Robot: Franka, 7 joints.
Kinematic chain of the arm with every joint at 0, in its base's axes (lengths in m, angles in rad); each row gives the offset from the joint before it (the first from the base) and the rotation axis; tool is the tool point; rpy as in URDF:
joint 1: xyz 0 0 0.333 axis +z
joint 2: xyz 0 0 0 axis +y
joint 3: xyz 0 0 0.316 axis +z
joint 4: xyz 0.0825 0 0 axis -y
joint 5: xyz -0.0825 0 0.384 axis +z
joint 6: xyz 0 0 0 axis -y
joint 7: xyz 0.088 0 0 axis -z
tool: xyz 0 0 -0.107 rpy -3.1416 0 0
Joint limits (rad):
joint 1: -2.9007..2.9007
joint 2: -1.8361..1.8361
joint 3: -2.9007..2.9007
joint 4: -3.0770..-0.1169
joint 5: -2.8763..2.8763
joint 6: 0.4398..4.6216
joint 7: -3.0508..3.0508
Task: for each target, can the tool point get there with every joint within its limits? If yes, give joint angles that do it. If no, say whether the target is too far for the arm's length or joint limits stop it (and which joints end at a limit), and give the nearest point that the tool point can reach.
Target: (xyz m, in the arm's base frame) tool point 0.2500 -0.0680 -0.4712
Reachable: no: joint limits stop it (at a limit: joint 2) | nearest point 0.2540 -0.0691 -0.3604 | short by 0.111 m
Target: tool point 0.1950 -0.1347 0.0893
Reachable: yes | joints 0.9963 1.3980 -0.3740 -2.8209 -1.7000 1.1275 2.5285
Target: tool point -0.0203 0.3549 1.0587
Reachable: yes | joints 0.5033 0.5674 2.0419 -0.9840 -1.0094 3.2853 -1.4726
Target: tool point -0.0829 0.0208 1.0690
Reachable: yes | joints -1.4697 -0.5262 -0.4775 -1.1259 -0.6786 4.0584 -1.5023
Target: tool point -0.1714 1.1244 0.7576
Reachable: no: too far | nearest point -0.1211 0.7945 0.6330 | short by 0.356 m
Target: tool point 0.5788 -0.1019 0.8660
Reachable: yes | joints 2.0713 -0.1804 -2.1669 -1.1789 1.5826 2.1763 -2.2169
